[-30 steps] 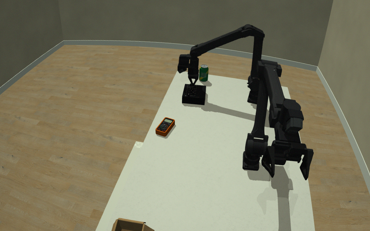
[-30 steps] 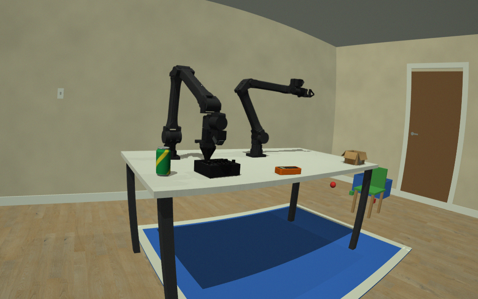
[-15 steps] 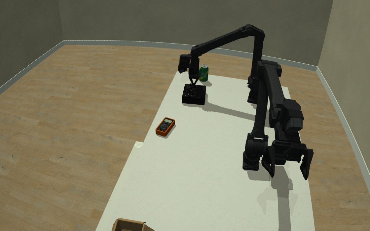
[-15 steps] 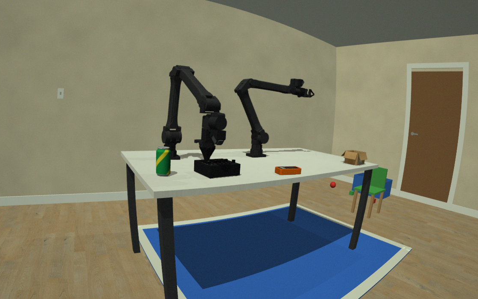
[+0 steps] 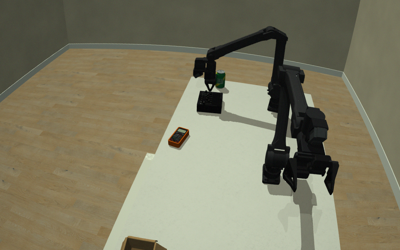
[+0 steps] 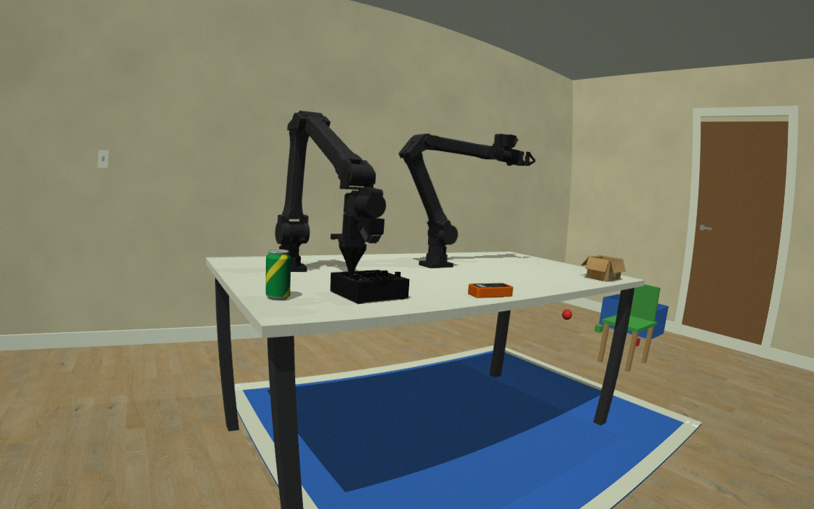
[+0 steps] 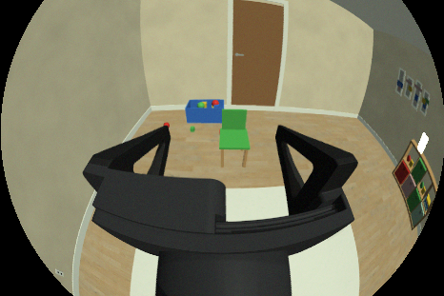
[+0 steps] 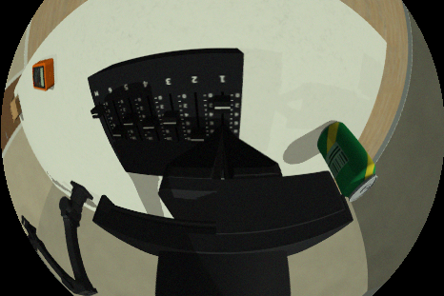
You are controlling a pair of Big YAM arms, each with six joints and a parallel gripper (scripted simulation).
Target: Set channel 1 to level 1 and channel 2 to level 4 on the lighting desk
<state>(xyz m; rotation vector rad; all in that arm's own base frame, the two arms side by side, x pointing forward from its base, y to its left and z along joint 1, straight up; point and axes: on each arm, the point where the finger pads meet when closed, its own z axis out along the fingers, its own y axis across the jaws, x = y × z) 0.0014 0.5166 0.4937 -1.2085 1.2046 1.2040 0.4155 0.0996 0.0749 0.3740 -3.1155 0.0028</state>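
Right now the channel 2 fader cap is 10 mm behind my right hand, 20 mm to the left of it and 10 mm below it. The rest, counted from my right hand: channel 1 fader cap (20 mm ahead, 10 mm below); orange multimeter (70 mm ahead, 420 mm to the left, 60 mm below); can (30 mm behind, 190 mm to the right, 10 mm below).
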